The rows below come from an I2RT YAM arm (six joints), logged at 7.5 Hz.
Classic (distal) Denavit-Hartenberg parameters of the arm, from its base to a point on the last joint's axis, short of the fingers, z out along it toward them. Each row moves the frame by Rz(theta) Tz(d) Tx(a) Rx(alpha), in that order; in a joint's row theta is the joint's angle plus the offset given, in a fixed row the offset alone. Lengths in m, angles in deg.
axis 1: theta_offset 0; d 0.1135; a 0.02; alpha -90
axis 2: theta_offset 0; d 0; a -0.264; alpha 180
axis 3: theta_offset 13.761; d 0; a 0.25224; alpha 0
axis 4: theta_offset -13.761; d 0; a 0.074; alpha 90
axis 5: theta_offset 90; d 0; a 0; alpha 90
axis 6: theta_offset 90; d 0.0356; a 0; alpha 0
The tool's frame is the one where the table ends.
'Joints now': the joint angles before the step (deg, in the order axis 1, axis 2, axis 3, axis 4, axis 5, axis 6). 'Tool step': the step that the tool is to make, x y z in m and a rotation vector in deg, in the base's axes. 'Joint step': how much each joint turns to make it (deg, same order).
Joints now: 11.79, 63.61, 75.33, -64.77, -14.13, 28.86
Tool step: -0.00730, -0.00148, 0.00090, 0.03, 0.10, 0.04
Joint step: 0.00, -1.33, -0.37, -1.05, -0.06, 0.00
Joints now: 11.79, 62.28, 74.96, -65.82, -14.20, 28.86
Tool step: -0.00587, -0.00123, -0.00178, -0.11, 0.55, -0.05
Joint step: 0.00, -1.12, -0.79, -0.87, 0.03, 0.05
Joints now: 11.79, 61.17, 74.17, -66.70, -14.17, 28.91
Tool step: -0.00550, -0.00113, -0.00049, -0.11, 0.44, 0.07
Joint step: 0.00, -0.94, -0.39, -1.02, -0.03, -0.07
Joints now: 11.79, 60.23, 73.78, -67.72, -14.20, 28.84
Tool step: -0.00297, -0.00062, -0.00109, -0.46, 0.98, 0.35
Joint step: 0.00, -0.22, -0.04, -1.34, 0.00, -0.44
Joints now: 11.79, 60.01, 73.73, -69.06, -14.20, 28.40
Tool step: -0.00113, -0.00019, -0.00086, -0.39, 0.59, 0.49
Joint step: 0.00, 0.02, 0.00, -0.78, -0.06, -0.57
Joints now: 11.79, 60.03, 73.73, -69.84, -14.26, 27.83
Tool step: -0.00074, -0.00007, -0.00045, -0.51, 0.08, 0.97
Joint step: 0.00, 0.00, 0.00, -0.46, -0.13, -1.11
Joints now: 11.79, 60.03, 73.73, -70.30, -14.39, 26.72
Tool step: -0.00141, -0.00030, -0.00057, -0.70, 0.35, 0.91
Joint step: 0.00, -0.02, 0.05, -0.84, 0.02, -1.13
